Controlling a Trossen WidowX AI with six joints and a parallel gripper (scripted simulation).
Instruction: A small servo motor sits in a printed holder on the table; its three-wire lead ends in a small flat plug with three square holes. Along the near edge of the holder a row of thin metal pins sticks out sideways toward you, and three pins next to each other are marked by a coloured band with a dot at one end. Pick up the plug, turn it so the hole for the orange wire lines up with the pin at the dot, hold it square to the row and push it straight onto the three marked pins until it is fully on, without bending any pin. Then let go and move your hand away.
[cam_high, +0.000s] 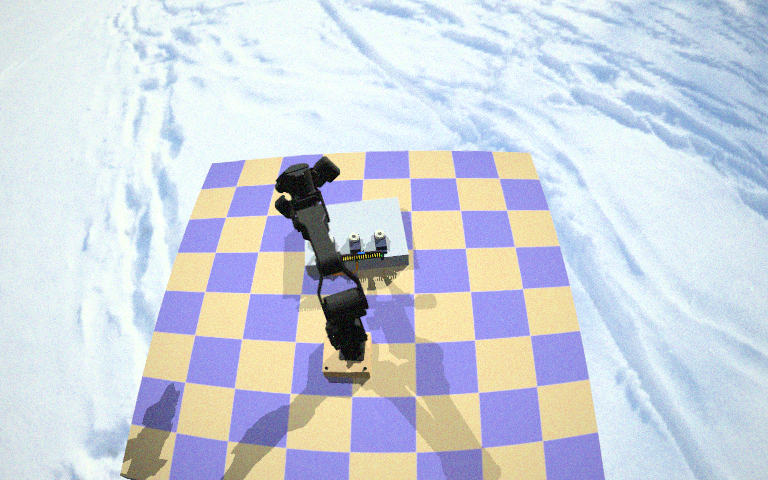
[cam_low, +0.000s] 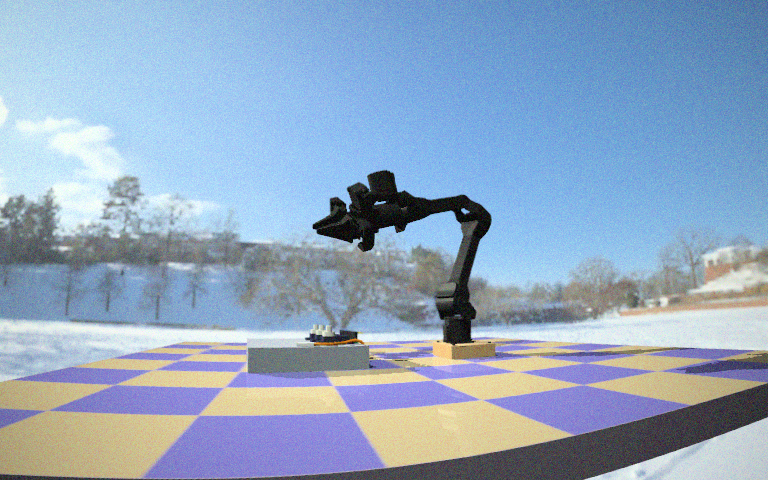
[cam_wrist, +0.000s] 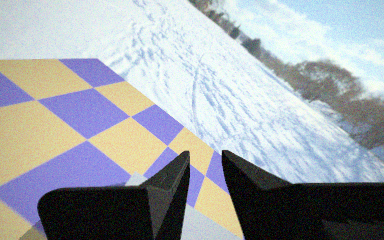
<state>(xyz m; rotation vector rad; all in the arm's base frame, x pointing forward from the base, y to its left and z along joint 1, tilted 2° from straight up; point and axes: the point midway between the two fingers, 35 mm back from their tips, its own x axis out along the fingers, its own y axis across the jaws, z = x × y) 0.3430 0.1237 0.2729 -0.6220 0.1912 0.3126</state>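
Now: the blue band 22 cm below my gripper tip, 14 cm to the right of it and 8 cm behind it. From my gripper tip the other things lie so: green board strip: 25 cm below, 12 cm to the right, 8 cm behind; then grey printed holder: 27 cm below, 10 cm to the right, 7 cm ahead.
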